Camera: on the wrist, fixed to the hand. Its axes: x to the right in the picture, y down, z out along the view.
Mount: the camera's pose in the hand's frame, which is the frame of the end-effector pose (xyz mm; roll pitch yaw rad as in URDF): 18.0 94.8 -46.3 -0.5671 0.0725 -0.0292
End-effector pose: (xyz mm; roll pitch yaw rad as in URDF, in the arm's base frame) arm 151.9 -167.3 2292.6 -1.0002 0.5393 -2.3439
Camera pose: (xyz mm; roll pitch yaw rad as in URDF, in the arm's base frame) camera 187.5 -148.4 2193.4 -1.6131 0.5521 -2.4341
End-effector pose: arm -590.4 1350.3 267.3 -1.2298 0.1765 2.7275
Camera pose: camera -585.0 1360.9 160.9 -1.8096 0.1727 2.6482
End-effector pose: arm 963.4 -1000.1 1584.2 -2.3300 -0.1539 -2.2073
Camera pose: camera 870.0 -960.2 1550.5 -2.8898 -0.2249 -2.2406
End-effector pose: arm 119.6 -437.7 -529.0 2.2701 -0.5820 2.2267
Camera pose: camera 165.0 -454.8 -433.6 1.6536 -0.6045 2.3170
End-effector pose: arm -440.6 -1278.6 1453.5 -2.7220 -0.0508 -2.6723
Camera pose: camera -504.2 -1192.6 1458.1 2.9954 -0.1289 -2.6752
